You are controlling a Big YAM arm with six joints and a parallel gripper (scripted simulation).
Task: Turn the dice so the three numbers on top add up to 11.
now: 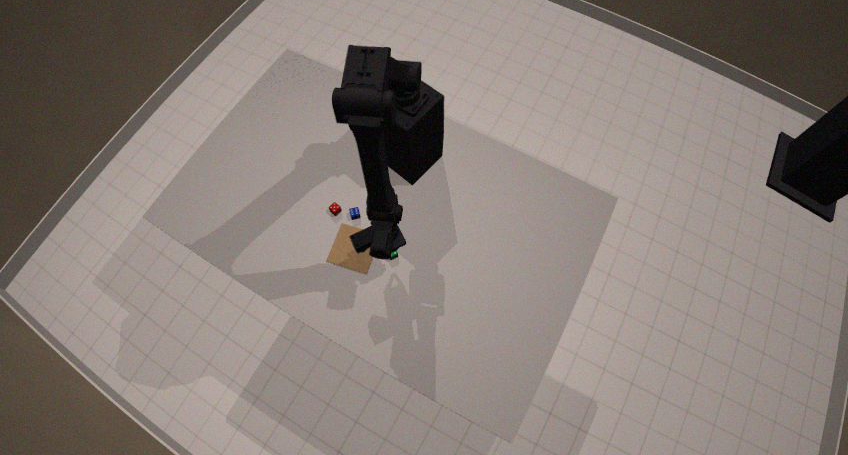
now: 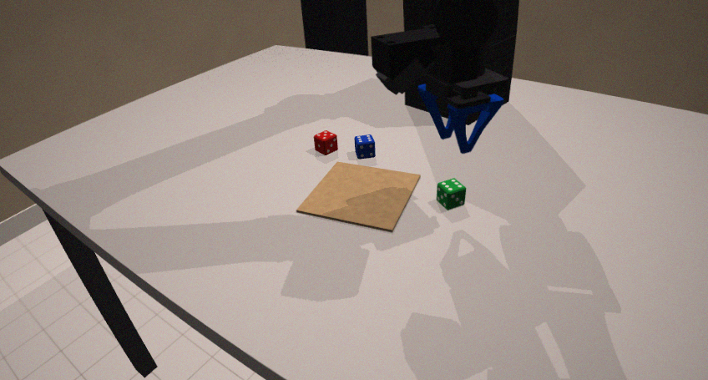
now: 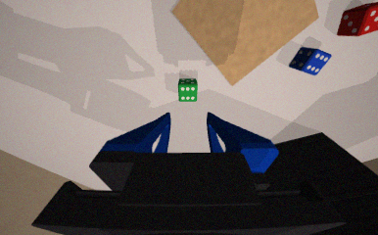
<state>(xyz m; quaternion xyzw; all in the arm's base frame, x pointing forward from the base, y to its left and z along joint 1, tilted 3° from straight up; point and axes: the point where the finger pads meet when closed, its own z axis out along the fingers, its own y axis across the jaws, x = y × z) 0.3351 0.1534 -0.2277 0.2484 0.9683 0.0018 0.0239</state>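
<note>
Right now the green die is 8 cm below my hand. Round my hand: tan mat (5 cm ahead, 12 cm to the right, 10 cm below); red die (2 cm behind, 25 cm to the right, 8 cm below); blue die (4 cm behind, 18 cm to the right, 8 cm below).
</note>
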